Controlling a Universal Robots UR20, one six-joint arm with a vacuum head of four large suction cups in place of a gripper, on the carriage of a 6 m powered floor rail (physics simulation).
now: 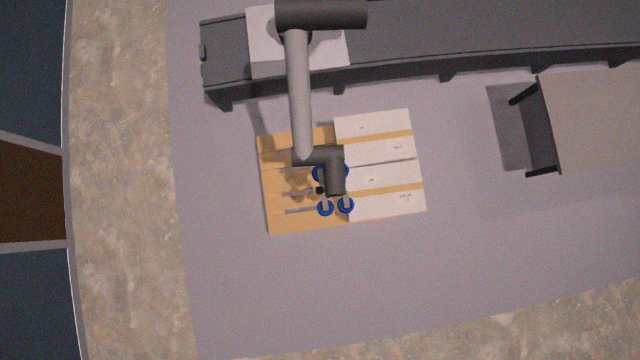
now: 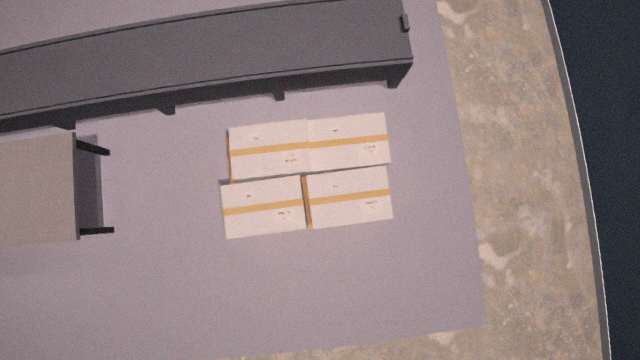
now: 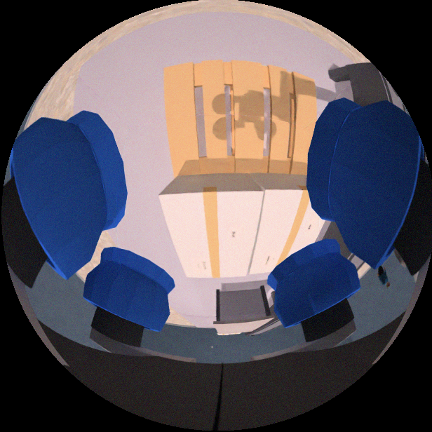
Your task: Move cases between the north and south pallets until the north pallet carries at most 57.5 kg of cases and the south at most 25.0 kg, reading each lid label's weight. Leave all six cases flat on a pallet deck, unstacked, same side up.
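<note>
My vacuum head (image 1: 333,189) (image 3: 216,200) is open, its four blue cups holding no case. It hangs over the north pallet (image 1: 275,220) (image 3: 180,100), near the inner edges of two white cases. One case (image 1: 370,150) (image 3: 275,215) lies on the rail side, the other (image 1: 380,204) (image 3: 235,215) beside it, both flat. The pallet's other half is bare slats with the head's shadow. On the south pallet (image 2: 307,210) four white cases lie flat: upper left (image 2: 260,165), upper right (image 2: 345,156), lower left (image 2: 255,225), lower right (image 2: 335,216). Lid label weights are too small to read.
The dark floor rail (image 1: 450,30) (image 2: 200,55) runs behind both pallets, with the pale carriage (image 1: 265,45) at its north end. A beige-topped stand (image 1: 595,125) (image 2: 35,190) with dark end arms stands between the pallets. My arm crosses above the north pallet's rail side.
</note>
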